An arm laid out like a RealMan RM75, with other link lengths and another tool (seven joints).
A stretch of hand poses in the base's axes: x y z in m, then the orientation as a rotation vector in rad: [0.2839 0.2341 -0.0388 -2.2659 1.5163 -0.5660]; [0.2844 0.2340 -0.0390 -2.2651 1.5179 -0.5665]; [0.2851 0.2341 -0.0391 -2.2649 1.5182 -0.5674]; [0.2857 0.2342 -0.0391 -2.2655 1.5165 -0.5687]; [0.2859 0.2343 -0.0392 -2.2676 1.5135 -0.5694]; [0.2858 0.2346 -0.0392 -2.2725 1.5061 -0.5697]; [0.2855 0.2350 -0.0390 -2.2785 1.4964 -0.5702]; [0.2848 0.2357 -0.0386 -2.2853 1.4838 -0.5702]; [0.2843 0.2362 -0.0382 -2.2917 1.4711 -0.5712]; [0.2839 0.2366 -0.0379 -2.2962 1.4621 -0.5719]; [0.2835 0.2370 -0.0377 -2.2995 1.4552 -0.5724]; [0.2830 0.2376 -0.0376 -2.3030 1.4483 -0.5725]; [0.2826 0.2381 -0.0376 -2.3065 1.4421 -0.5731]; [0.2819 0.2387 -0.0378 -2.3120 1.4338 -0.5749]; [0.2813 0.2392 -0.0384 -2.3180 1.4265 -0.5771]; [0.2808 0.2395 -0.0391 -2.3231 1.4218 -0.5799]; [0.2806 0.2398 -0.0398 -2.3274 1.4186 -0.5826]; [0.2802 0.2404 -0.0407 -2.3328 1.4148 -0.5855]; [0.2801 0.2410 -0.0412 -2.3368 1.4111 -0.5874]
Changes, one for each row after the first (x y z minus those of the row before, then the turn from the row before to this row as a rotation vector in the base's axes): [0.0005 -0.0001 -0.0002 -0.0001 0.0000 -0.0013]; [0.0007 0.0001 -0.0001 -0.0004 -0.0004 -0.0004]; [0.0006 0.0001 0.0000 -0.0007 -0.0009 0.0011]; [0.0002 0.0001 -0.0001 -0.0011 -0.0004 0.0024]; [-0.0001 0.0003 0.0000 -0.0018 -0.0004 0.0060]; [-0.0003 0.0004 0.0002 -0.0022 -0.0008 0.0077]; [-0.0007 0.0007 0.0004 -0.0018 -0.0012 0.0099]; [-0.0005 0.0005 0.0004 -0.0021 -0.0019 0.0097]; [-0.0004 0.0004 0.0003 -0.0015 -0.0013 0.0069]; [-0.0004 0.0004 0.0002 -0.0010 -0.0011 0.0053]; [-0.0005 0.0006 0.0001 -0.0010 -0.0007 0.0054]; [-0.0004 0.0005 0.0000 -0.0014 -0.0007 0.0048]; [-0.0007 0.0006 -0.0002 -0.0030 -0.0010 0.0064]; [-0.0006 0.0005 -0.0006 -0.0038 -0.0006 0.0058]; [-0.0005 0.0003 -0.0007 -0.0041 -0.0004 0.0037]; [-0.0002 0.0003 -0.0007 -0.0038 -0.0002 0.0026]; [-0.0004 0.0006 -0.0009 -0.0046 0.0001 0.0032]; [-0.0001 0.0006 -0.0005 -0.0031 -0.0001 0.0030]
